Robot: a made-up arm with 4 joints.
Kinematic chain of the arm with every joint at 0, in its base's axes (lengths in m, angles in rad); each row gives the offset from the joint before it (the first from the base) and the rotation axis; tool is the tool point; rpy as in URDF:
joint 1: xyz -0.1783 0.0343 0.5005 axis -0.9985 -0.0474 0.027
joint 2: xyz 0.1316 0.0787 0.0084 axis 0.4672 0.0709 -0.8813
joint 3: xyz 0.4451 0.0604 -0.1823 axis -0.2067 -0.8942 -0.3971
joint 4: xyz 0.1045 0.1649 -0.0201 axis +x
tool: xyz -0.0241 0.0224 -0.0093 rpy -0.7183 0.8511 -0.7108
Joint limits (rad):
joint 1: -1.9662..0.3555
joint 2: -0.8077..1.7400
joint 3: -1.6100..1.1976
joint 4: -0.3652..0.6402
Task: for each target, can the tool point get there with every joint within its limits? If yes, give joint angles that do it. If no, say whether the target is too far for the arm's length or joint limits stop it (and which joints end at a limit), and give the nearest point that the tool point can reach.
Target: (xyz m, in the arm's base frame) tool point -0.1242 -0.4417 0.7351
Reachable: no: joint limits stop it (at a limit: joint 1, joint 2, joint 3, joint 4) | nearest point 0.2377 -0.4222 0.3404 | short by 0.536 m
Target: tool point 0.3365 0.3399 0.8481
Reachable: yes | joints -1.4048 -0.3233 -0.7808 0.2405
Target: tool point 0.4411 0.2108 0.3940
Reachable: yes | joints -0.3285 0.6192 -1.1532 -0.1056
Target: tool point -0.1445 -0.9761 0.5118
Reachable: no: too far | nearest point 0.2305 -0.4338 0.3213 | short by 0.686 m
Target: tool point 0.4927 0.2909 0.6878
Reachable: yes | joints -1.3453 0.1519 -0.2629 0.2887
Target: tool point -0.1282 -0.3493 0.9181
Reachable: no: joint limits stop it (at a limit: joint 1, joint 2, joint 3) | nearest point 0.1474 0.0970 0.9882 | short by 0.529 m
